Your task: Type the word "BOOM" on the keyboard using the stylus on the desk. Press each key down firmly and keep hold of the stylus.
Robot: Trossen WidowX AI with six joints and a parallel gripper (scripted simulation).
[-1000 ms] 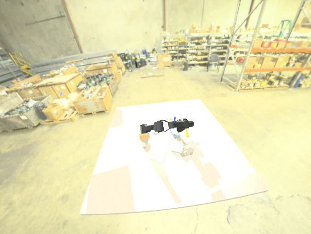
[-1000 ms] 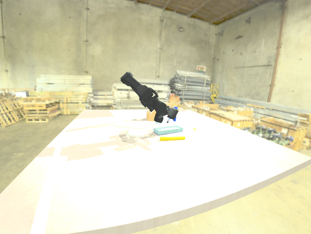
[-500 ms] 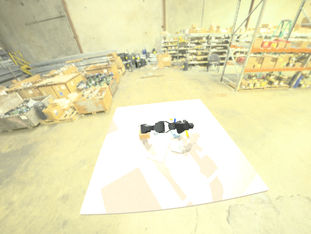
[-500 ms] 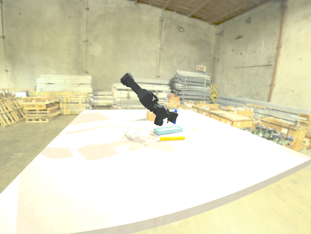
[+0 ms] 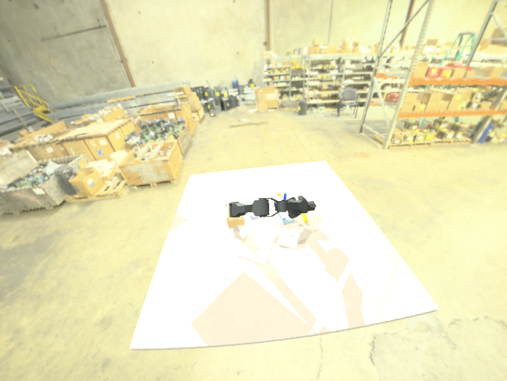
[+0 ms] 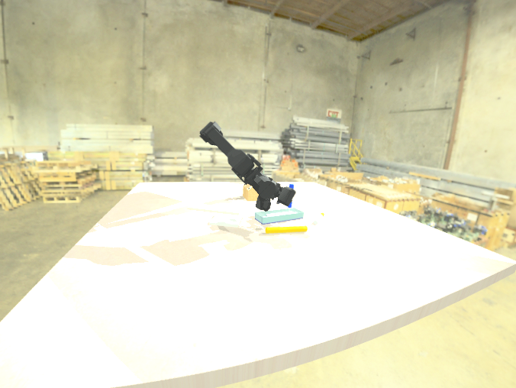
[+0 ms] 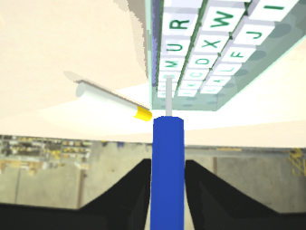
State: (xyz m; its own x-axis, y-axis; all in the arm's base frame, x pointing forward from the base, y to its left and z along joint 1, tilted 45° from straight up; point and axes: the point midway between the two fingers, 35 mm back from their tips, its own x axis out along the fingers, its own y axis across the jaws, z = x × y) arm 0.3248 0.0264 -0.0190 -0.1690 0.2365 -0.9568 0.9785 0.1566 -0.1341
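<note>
Now: the yellow marker 110 mm ahead of my gripper tip, 70 mm below it and 60 mm to the right of it. Round my gripper tip: thin white tip: 50 mm below; then yellow-and-white pen: 140 mm to the left, 70 mm below, 10 mm ahead; then blue stylus: 10 mm below.
</note>
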